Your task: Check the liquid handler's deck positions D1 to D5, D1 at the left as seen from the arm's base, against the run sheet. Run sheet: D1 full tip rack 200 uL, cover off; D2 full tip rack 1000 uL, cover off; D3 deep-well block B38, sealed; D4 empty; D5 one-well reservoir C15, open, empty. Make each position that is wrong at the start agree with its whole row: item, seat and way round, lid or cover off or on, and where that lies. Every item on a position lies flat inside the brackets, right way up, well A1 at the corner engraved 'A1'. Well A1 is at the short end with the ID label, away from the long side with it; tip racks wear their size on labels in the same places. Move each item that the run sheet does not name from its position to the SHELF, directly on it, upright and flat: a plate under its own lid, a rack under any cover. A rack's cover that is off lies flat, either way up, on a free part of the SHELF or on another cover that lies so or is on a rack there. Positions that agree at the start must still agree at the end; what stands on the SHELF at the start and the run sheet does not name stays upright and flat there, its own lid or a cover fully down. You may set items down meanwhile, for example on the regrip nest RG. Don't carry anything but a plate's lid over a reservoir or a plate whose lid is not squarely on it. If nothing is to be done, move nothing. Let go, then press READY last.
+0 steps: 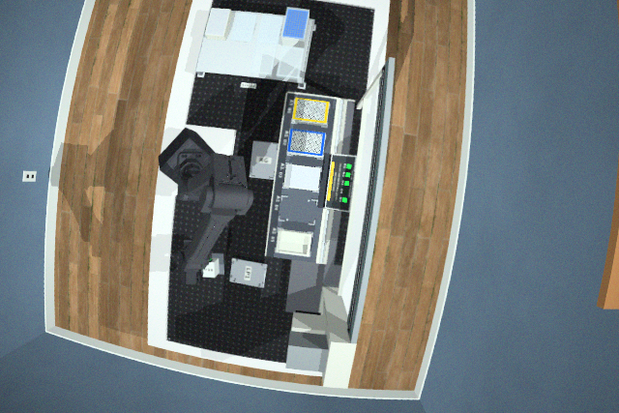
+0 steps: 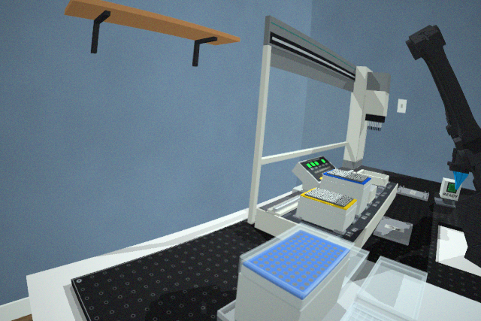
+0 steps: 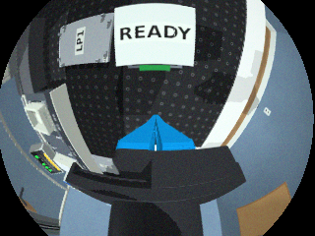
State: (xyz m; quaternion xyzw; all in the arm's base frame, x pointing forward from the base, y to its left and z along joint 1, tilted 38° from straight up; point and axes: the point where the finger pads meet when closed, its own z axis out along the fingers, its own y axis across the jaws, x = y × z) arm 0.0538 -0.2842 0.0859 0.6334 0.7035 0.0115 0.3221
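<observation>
My gripper is now 70 mm to the left of the ready button and 20 mm above it. From my hand the other things lie so: regrip nest (320 mm to the left, 230 mm ahead, 100 mm below); then white reservoir (340 mm ahead, 30 mm below); then white deep-well block (380 mm ahead, 250 mm to the left, 20 mm below).
</observation>
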